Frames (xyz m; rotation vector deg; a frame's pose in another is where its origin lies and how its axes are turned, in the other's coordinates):
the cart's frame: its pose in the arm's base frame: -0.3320 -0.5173 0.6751 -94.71 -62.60 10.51
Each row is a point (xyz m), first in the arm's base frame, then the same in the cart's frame.
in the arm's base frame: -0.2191 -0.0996 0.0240
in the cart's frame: 0.1105 0.6105 0.4756
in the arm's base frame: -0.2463 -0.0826 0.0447
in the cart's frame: 0.1156 0.5785 0.4957
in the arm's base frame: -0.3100 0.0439 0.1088
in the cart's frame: 0.1968 0.4919 0.5962
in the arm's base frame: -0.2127 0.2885 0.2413
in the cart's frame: 0.4814 0.4404 0.6527
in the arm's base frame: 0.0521 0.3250 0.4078
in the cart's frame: 0.7228 0.4505 0.4507
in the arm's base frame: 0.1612 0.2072 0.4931
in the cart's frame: 0.7324 0.4385 0.2695
